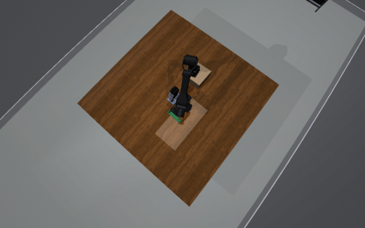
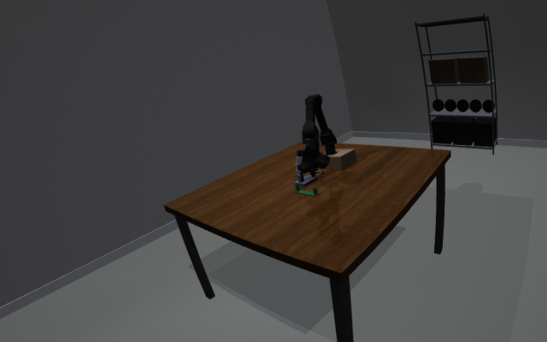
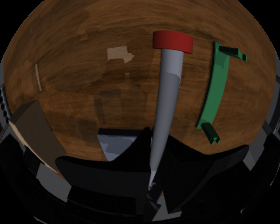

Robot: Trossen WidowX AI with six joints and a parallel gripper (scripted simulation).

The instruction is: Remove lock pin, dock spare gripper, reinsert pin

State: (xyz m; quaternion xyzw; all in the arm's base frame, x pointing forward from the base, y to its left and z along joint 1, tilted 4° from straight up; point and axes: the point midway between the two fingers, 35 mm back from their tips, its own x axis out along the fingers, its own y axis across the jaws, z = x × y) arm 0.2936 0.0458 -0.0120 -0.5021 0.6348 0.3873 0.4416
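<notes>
The grey mount is 80 mm to the right of my gripper tip and 30 mm behind it. The rest, counted from my gripper tip: green rack 100 mm ahead, 20 mm below, 10 mm to the left; spare gripper 80 mm to the right, 70 mm above, 40 mm behind.
</notes>
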